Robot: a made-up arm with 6 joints.
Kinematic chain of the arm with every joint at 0, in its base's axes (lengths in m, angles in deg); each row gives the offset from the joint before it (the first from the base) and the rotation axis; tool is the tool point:
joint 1: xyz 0 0 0.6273 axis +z
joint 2: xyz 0.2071 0 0 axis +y
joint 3: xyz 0 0 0.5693 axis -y
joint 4: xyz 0 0 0.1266 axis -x
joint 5: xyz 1.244 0 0 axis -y
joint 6: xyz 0.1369 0 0 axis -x
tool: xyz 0 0 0
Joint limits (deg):
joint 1: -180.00..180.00
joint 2: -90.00..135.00
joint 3: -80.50..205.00
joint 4: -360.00..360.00
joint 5: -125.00..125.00
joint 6: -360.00..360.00
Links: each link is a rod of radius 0.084 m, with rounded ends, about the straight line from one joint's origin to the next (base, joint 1, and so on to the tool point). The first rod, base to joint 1, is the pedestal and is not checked.
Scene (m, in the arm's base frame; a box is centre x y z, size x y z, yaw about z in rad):
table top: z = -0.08
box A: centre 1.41 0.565 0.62 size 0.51 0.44 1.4 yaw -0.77
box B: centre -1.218 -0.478 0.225 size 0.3 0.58 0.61 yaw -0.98
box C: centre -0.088 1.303 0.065 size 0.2 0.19 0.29 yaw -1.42
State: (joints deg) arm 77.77 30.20 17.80 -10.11 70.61 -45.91
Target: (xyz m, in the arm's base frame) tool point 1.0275 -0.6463 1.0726
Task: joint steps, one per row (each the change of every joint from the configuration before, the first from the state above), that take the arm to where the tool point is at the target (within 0.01 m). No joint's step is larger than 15 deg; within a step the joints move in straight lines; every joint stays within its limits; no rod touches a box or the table.
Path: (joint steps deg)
1: -8.85 -8.97 2.81 -4.41 -2.32 13.04
2: -8.84 -8.98 2.81 -4.41 -2.32 13.04
3: -8.85 -8.97 2.81 -4.41 -2.32 13.04
4: -8.85 -8.97 2.81 -4.40 -2.33 13.04
5: -14.37 -3.97 -13.84 0.60 7.15 -10.43
6: -14.37 -3.96 -13.84 0.61 7.14 -10.43
7: -14.38 -3.96 -13.84 0.60 7.14 -10.43
8: -14.37 -3.96 -13.84 0.61 7.14 -10.44
9: -14.38 -3.97 -13.84 0.61 7.14 -10.43

